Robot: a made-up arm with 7 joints.
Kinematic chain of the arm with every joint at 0, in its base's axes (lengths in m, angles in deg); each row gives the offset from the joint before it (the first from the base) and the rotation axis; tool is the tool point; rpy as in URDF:
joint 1: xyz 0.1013 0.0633 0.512 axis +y
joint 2: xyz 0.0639 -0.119 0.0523 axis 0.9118 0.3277 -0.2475
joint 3: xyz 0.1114 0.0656 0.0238 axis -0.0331 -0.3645 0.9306
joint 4: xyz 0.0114 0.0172 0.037 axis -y
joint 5: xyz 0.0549 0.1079 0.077 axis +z
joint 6: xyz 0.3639 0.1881 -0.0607 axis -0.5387 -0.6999 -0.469
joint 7: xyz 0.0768 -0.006 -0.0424 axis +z
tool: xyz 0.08 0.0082 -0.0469 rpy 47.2 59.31 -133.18
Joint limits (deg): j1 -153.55..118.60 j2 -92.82..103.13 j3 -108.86..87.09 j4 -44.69..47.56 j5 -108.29..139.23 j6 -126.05..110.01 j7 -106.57..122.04
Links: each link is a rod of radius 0.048 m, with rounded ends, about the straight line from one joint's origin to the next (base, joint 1, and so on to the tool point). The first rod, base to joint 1, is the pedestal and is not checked.
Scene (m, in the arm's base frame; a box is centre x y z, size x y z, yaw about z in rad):
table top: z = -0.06
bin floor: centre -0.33 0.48 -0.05 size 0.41 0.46 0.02 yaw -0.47
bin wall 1: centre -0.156 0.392 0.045 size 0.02 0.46 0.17 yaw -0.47
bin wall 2: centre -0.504 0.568 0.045 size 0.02 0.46 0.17 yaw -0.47
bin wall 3: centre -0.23 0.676 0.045 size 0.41 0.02 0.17 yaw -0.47
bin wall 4: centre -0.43 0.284 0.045 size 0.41 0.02 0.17 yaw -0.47
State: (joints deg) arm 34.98 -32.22 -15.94 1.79 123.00 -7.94 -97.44
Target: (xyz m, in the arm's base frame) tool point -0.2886 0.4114 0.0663
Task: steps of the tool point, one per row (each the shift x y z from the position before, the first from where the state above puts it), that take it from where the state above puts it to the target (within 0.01 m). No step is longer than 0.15 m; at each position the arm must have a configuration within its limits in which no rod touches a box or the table.
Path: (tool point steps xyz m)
1: -0.0431 0.0115 -0.0316
2: -0.0570 0.0044 -0.0218
3: -0.0676 -0.0021 -0.0075
4: -0.0739 -0.0079 0.0098
5: -0.0059 0.0105 -0.1076
6: 0.0059 -0.0105 -0.1062

